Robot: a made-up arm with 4 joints.
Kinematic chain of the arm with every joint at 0, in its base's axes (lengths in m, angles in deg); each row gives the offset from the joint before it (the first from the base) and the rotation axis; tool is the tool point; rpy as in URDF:
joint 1: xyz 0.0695 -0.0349 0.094 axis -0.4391 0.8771 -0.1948
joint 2: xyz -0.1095 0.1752 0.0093 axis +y
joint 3: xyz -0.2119 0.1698 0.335 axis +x
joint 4: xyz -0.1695 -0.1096 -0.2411 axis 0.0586 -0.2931 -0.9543
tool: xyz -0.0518 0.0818 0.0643 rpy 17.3 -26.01 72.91
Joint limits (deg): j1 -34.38..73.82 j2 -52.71..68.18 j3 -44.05..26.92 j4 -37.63..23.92
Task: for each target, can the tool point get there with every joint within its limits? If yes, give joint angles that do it. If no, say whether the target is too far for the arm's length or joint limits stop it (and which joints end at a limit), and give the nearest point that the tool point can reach.
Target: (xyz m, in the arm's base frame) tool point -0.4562 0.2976 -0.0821
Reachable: yes | joints -10.38 -36.98 4.29 13.20
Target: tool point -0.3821 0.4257 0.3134
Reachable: yes | joints 35.98 -15.43 16.01 -9.93
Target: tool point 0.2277 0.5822 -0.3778
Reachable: no: joint limits stop it (at a limit: joint 1, joint 2, joint 3, joint 4) | nearest point 0.3939 0.4917 0.0865 | short by 0.501 m
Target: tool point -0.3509 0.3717 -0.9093
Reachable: no: too far | nearest point -0.3095 0.2665 -0.3255 | short by 0.595 m
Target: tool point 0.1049 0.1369 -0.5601
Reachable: no: joint limits stop it (at a limit: joint 1, joint 2, joint 4) | nearest point -0.3133 0.2551 -0.3273 | short by 0.493 m
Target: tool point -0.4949 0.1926 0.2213
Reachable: yes | joints -26.17 16.97 -4.44 19.16
